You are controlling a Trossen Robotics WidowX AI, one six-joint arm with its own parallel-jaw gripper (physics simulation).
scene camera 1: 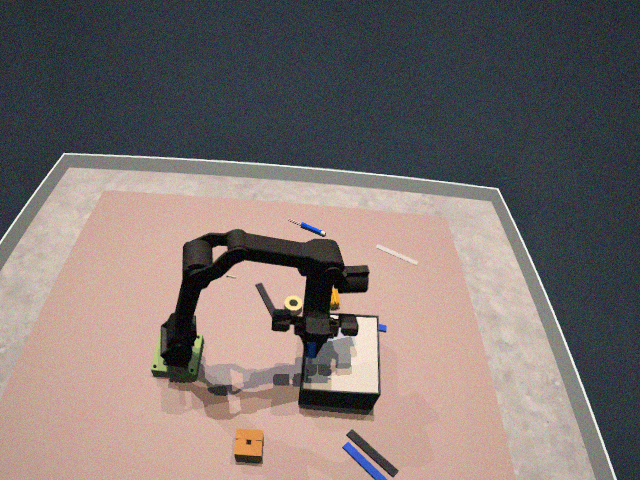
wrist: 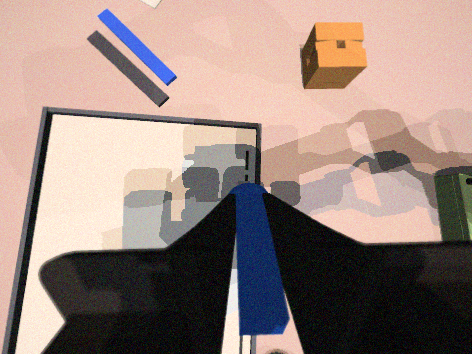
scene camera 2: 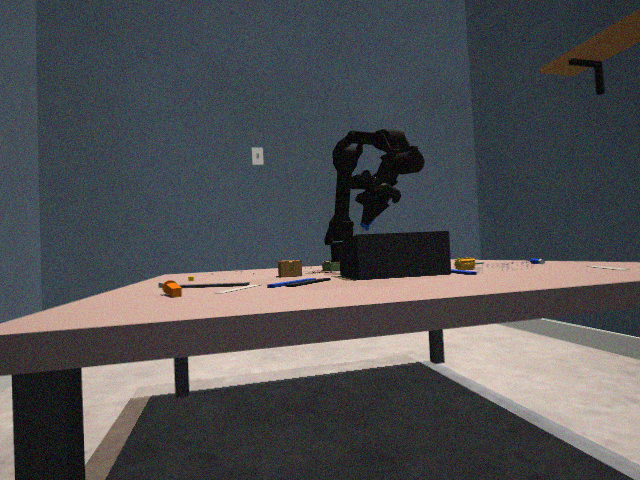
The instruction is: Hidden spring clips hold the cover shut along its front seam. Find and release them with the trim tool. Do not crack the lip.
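Places are measured from the arm's base along level axes (x ahead, y right, z down), in millimetres.
Pixels of known places: gripper, fingertip midpoint: (scene camera 1: 311,354) (wrist: 248,200) (scene camera 2: 363,225); arm's base at its link origin: (scene camera 1: 177,354) (scene camera 2: 339,261).
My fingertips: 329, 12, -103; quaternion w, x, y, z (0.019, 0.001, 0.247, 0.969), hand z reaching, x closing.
Observation:
Ahead of a thing's pixels: the offset from my fingertips to its top centre, as dx, dy, dz. "spot": to the spot under its first point.
My gripper (scene camera 1: 311,345) (scene camera 2: 366,222) (wrist: 248,200) is shut on the blue trim tool (scene camera 1: 311,350) (scene camera 2: 364,226) (wrist: 259,280). It points down above the edge of the box nearest the arm's base. The black box @[+78, -40, +32] (scene camera 1: 338,399) (scene camera 2: 398,255) (wrist: 153,119) has a cream cover @[spot: +132, -1, +39] (scene camera 1: 364,366) (wrist: 90,150), which lies flat within the dark rim. In the wrist view, dark slits @[+5, +35, +51] (wrist: 247,161) run along the cover's right edge, just beyond the fingertips. The tool's tip is hidden in the wrist view, and whether it touches the seam cannot be told. No clips can be made out.
An orange block @[-121, +191, +88] (scene camera 1: 248,445) (scene camera 2: 290,268) (wrist: 340,55), a dark strip @[+165, +184, +128] (scene camera 1: 372,452) (wrist: 128,68) and a blue strip @[+154, +218, +127] (scene camera 1: 363,460) (wrist: 137,47) lie beyond the box. A yellow ring @[-49, -219, +108] (scene camera 1: 286,303), a yellow object @[+61, -273, +101] (scene camera 1: 334,298) and a blue-handled tool @[-31, -552, +115] (scene camera 1: 312,228) lie behind it.

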